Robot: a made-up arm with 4 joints.
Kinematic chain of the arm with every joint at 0, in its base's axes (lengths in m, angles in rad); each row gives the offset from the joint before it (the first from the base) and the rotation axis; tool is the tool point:
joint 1: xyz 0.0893 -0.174 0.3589 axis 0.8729 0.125 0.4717
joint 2: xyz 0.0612 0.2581 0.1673 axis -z
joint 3: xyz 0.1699 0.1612 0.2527 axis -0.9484 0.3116 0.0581
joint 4: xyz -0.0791 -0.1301 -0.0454 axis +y
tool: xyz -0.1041 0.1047 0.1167
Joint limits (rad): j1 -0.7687..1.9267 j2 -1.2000..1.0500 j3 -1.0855..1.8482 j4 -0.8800..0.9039
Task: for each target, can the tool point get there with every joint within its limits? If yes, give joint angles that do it. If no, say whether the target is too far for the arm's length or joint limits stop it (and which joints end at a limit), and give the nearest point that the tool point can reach.
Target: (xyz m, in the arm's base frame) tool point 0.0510 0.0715 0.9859
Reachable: yes | joints 0.3117 -0.9218 0.1394 0.5974
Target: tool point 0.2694 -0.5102 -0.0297
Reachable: no: joint limits stop it (at a limit: joint 1, joint 2, joint 4) | nearest point 0.2408 -0.5961 0.5197 | short by 0.557 m
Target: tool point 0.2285 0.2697 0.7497
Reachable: yes | joints -0.1603 0.7616 0.1985 -0.4919
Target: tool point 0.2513 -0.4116 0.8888
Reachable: yes | joints 1.3234 0.0025 -0.5828 0.5369
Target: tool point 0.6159 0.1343 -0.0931
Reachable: no: joint limits stop it (at a limit: joint 1, joint 3, joint 4) | nearest point 0.4374 0.3064 0.3678 | short by 0.523 m
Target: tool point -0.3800 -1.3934 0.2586
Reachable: no: too far | nearest point 0.1639 -0.7824 0.6137 | short by 0.892 m
